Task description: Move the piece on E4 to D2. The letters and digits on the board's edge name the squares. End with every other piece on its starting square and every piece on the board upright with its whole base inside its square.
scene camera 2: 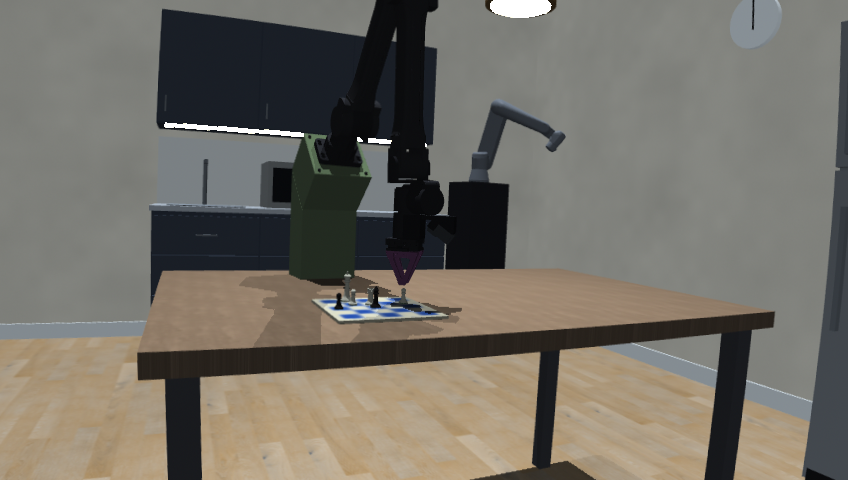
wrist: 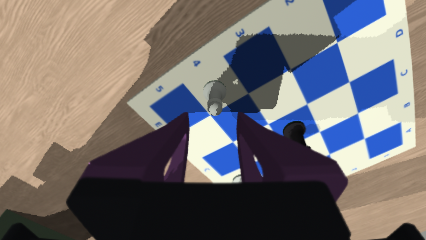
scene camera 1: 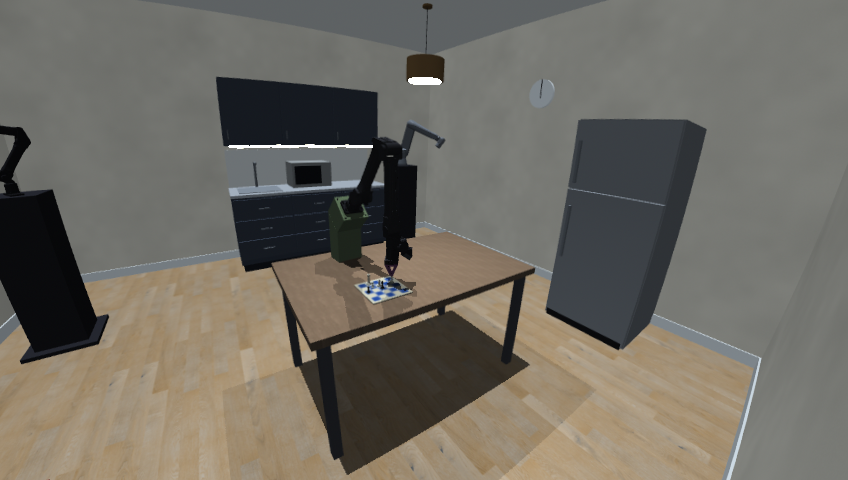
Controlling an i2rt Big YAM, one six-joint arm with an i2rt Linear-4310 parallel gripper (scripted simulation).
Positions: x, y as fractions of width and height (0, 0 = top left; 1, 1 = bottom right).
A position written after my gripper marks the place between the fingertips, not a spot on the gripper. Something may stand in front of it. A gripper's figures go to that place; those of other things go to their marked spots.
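There's a chessboard (scene camera 2: 0.46, 0.65) that's 1.11 m from the lens, and my gripper (scene camera 2: 0.48, 0.59) is 1.20 m from the lens.
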